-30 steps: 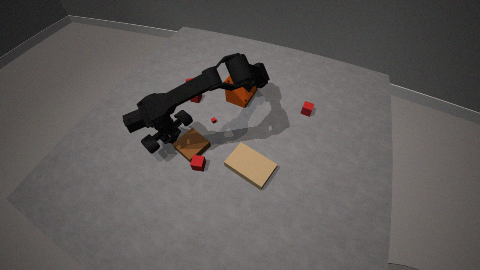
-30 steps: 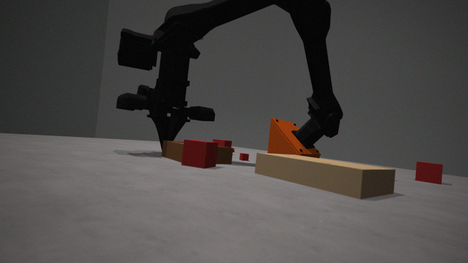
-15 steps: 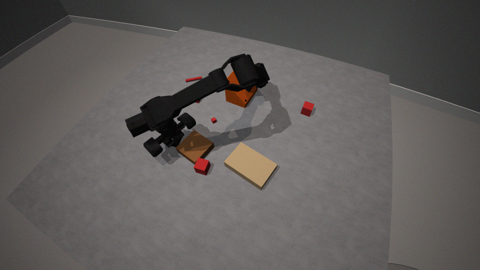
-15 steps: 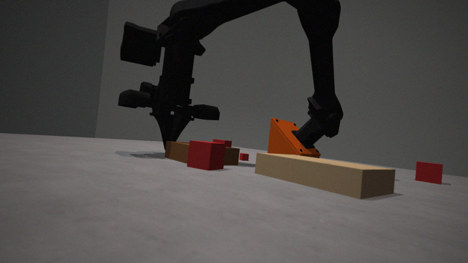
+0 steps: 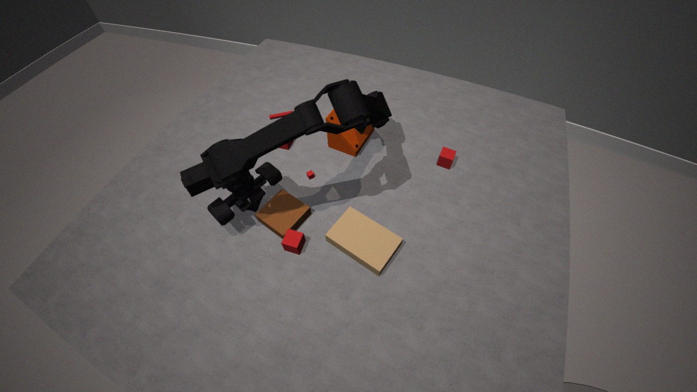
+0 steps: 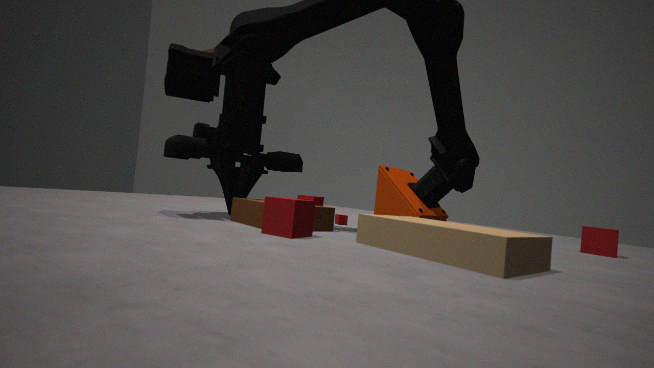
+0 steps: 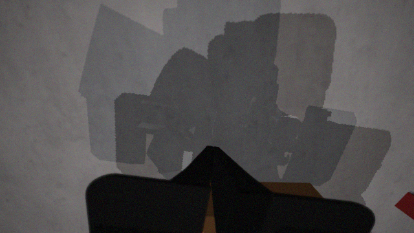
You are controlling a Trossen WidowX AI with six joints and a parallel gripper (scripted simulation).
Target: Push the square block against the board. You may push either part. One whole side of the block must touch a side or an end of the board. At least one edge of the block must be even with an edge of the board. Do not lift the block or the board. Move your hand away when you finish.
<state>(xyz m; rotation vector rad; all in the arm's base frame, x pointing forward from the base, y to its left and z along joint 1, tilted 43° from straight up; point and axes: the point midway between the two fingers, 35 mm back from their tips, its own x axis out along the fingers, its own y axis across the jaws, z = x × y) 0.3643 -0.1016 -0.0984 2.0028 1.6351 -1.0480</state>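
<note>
The tiny red cube lies 16 cm behind my gripper tip and 8 cm to the left of it. Round my gripper tip: red stick: 35 cm behind, 13 cm to the right; square block: 8 cm to the left, 1 cm behind, 1 cm above; board: 30 cm to the left, 3 cm behind, 1 cm above.
</note>
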